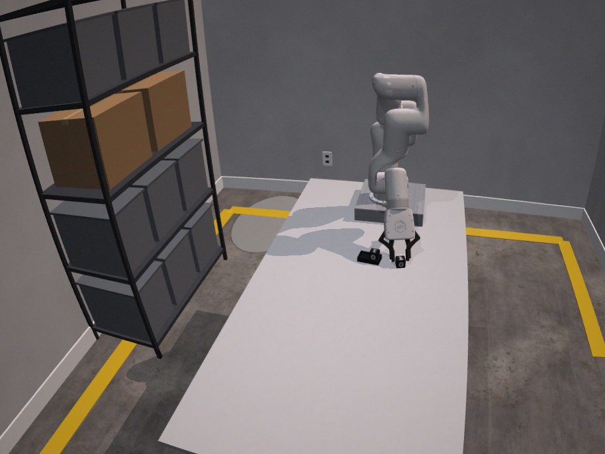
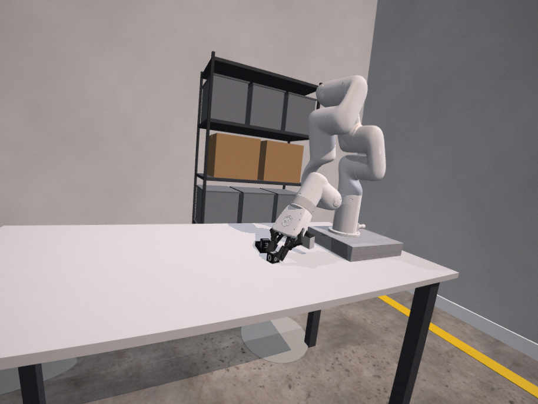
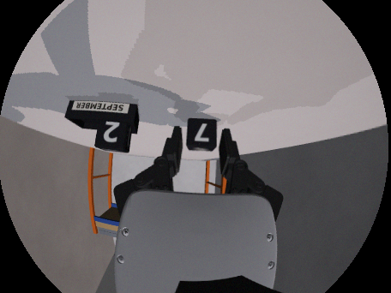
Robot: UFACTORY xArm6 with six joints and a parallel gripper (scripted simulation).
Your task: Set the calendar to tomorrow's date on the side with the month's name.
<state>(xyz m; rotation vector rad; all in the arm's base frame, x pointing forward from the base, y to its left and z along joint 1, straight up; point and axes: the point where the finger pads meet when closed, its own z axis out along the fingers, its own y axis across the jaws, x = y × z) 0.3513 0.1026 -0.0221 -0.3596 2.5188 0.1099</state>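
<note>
Now: hand 10 mm short of the black cube and 20 mm above it.
</note>
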